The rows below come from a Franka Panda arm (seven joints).
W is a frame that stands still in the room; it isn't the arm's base.
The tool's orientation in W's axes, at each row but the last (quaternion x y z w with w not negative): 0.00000 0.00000 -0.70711 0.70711; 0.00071 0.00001 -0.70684 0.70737; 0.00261 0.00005 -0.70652 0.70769; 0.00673 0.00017 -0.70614 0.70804; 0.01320 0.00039 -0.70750 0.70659; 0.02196 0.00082 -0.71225 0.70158; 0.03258 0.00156 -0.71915 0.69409; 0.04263 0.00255 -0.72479 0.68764; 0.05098 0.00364 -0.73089 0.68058; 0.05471 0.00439 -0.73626 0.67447; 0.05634 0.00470 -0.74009 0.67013; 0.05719 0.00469 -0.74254 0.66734
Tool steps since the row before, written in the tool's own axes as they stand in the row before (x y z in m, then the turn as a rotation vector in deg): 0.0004 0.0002 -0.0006 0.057 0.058 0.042; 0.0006 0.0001 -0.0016 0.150 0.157 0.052; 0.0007 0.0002 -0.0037 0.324 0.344 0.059; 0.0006 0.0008 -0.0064 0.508 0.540 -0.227; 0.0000 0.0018 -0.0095 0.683 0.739 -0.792; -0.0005 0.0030 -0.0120 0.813 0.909 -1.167; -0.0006 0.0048 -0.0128 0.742 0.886 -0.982; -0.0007 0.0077 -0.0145 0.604 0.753 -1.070; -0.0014 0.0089 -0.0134 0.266 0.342 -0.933; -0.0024 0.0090 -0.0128 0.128 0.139 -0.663; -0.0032 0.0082 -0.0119 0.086 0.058 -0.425; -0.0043 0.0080 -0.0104 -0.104 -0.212 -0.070
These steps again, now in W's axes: 0.0002 -0.0004 -0.0006 0.058 -0.057 0.042; 0.0001 -0.0006 -0.0016 0.157 -0.150 0.052; 0.0002 -0.0007 -0.0037 0.344 -0.324 0.059; 0.0009 -0.0005 -0.0064 0.543 -0.504 -0.227; 0.0020 0.0002 -0.0095 0.752 -0.669 -0.791; 0.0034 0.0008 -0.0119 0.932 -0.789 -1.165; 0.0054 0.0010 -0.0125 0.903 -0.726 -0.978; 0.0086 0.0012 -0.0140 0.783 -0.576 -1.064; 0.0099 0.0017 -0.0126 0.387 -0.220 -0.927; 0.0101 0.0026 -0.0119 0.177 -0.086 -0.661; 0.0094 0.0033 -0.0110 0.082 -0.056 -0.426; 0.0092 0.0043 -0.0094 -0.194 0.132 -0.075
